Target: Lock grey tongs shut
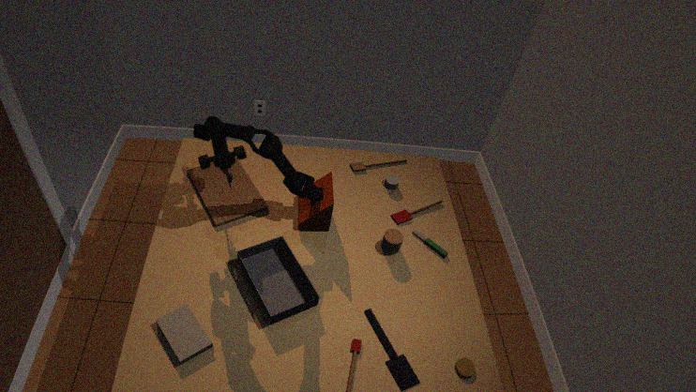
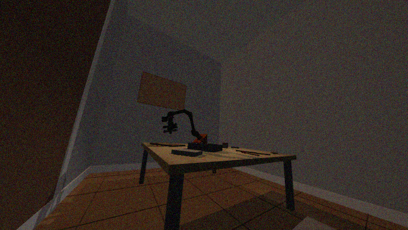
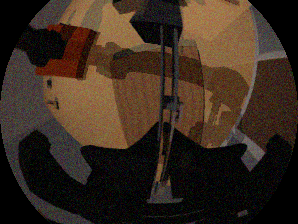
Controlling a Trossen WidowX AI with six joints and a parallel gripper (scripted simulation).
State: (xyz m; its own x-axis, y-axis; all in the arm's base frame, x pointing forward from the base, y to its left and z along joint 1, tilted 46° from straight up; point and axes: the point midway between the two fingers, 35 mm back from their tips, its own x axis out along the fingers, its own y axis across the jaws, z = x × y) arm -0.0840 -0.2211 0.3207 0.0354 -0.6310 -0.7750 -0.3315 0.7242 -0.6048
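Now: the wooden board 40 mm behind my gripper tip, 10 mm to the right of it and 130 mm below it. Also, from my gripper tip: white block (660 mm ahead, 90 mm to the right, 120 mm below); then dark roasting tin (430 mm ahead, 220 mm to the left, 110 mm below); then red spatula (60 mm ahead, 830 mm to the left, 130 mm below).
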